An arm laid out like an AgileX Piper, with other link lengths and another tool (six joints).
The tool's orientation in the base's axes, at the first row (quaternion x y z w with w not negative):
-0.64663 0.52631 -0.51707 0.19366
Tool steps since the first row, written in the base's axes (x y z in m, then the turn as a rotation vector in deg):
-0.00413 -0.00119 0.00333 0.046 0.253 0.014
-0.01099 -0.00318 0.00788 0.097 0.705 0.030
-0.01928 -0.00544 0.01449 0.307 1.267 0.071
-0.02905 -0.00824 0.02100 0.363 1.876 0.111
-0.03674 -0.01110 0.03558 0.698 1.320 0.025
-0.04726 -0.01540 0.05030 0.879 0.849 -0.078
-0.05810 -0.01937 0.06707 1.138 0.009 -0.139
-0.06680 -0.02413 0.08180 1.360 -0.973 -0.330
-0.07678 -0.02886 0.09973 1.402 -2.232 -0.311
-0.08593 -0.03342 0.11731 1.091 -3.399 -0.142
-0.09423 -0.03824 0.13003 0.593 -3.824 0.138
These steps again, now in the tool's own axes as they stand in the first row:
0.00296 -0.00022 -0.00455 -0.220 -0.127 -0.040
0.00744 0.00020 -0.01173 -0.616 -0.332 -0.134
0.01324 -0.00024 -0.02088 -1.110 -0.674 -0.132
0.01960 0.00032 -0.03112 -1.633 -0.959 -0.278
0.02958 -0.00651 -0.04268 -1.213 -0.845 0.211
0.04114 -0.01156 -0.05634 -0.862 -0.675 0.548
0.05340 -0.01821 -0.07118 -0.174 -0.440 1.045
0.06521 -0.02397 -0.08312 0.583 -0.030 1.601
0.07860 -0.03167 -0.09744 1.697 0.402 2.001
0.09160 -0.03955 -0.11094 2.831 0.850 2.006
0.10249 -0.04389 -0.12173 3.380 1.024 1.587

